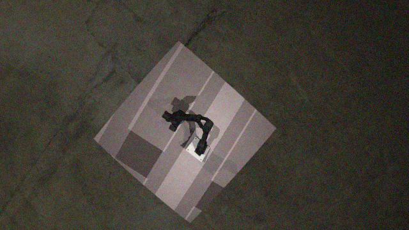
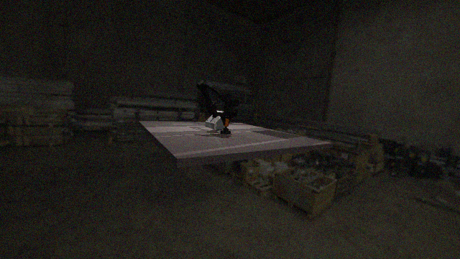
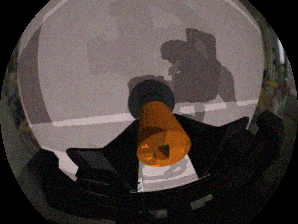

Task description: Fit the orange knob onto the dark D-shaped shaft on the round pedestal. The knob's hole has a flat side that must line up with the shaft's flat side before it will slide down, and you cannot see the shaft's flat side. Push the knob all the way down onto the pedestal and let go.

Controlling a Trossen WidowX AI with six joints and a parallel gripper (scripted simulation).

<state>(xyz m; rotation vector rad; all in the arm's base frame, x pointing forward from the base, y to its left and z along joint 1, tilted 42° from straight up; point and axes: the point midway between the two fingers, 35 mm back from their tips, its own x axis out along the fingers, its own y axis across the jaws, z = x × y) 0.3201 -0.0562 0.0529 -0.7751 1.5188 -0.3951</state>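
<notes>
My gripper tip is 20 mm below the orange knob. Also, from my gripper tip: dark pedestal: 40 mm below.
</notes>
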